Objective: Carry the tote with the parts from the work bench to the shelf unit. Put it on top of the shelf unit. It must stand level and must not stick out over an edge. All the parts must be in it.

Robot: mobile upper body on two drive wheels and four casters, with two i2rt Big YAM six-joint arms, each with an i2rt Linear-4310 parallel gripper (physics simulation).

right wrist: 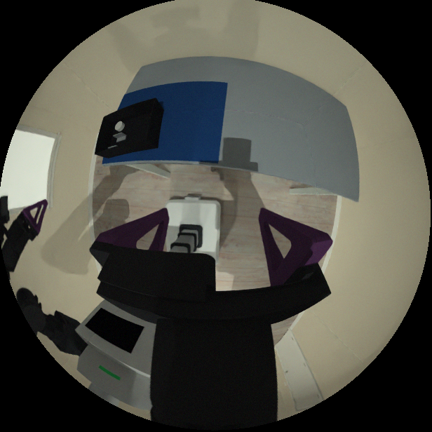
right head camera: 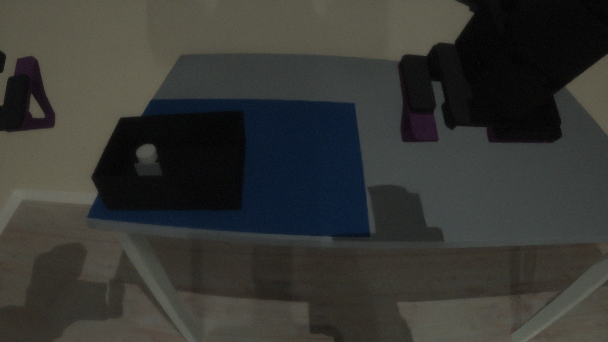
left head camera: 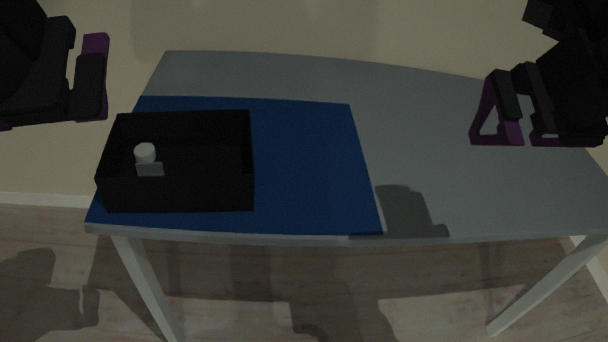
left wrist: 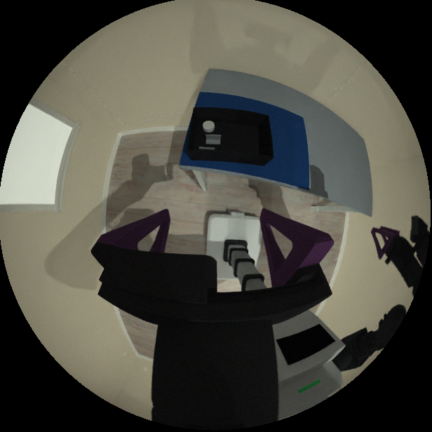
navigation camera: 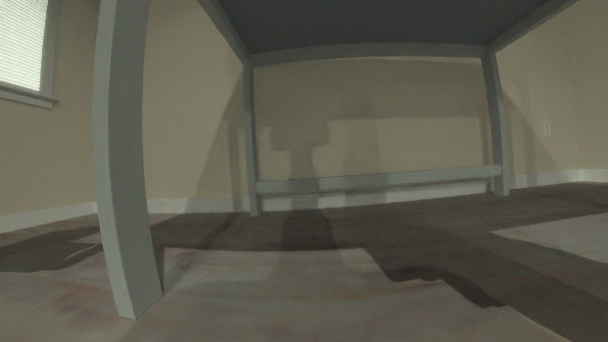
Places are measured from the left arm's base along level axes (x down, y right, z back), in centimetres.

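Where they show: left gripper, fingertip midpoint: (right head camera: pixel 17 126) (left head camera: pixel 57 117); right gripper, fingertip midpoint: (right head camera: pixel 448 135) (left head camera: pixel 502 139).
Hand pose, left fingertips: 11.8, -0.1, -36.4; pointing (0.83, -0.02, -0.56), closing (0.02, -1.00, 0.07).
Each offset is from my left fingertips to the top centre of the thing, as dx, dy, dz. "spot": to the spot under its first point. Level surfaces: height alone.
The open black tote @[+27.6, +4.8, -29.8] (left head camera: pixel 180 195) (right head camera: pixel 175 192) (left wrist: pixel 242 140) (right wrist: pixel 145 125) stands on the blue mat at the left end of the work bench @[dx +37.8] (left head camera: pixel 310 75) (right head camera: pixel 300 75) (left wrist: pixel 340 150) (right wrist: pixel 290 125). In it are a white round part @[+34.9, -4.3, -35.7] (left head camera: pixel 145 152) (right head camera: pixel 146 153) (left wrist: pixel 208 126) (right wrist: pixel 119 126), a grey block @[+33.3, -1.9, -28.4] (left head camera: pixel 150 169) (right head camera: pixel 148 169) (left wrist: pixel 213 139) and a thin grey part (left wrist: pixel 206 148). My left gripper (left head camera: pixel 47 122) (left wrist: pixel 214 213) is open and empty, left of the tote. My right gripper (left head camera: pixel 527 142) (right head camera: pixel 465 135) (right wrist: pixel 213 212) is open and empty, right of it. I cannot make out the shelf unit for certain.
The blue mat @[dx +37.6] (left head camera: pixel 310 165) (right head camera: pixel 300 165) (left wrist: pixel 290 150) (right wrist: pixel 195 125) reaches the bench's front edge. A bench leg @[spot: +100.7, -7.6, -21.1] (navigation camera: pixel 122 150) stands close at the left in the navigation view. Walls rise behind the bench. A pale panel (right wrist: pixel 300 370) shows at lower right in the right wrist view.
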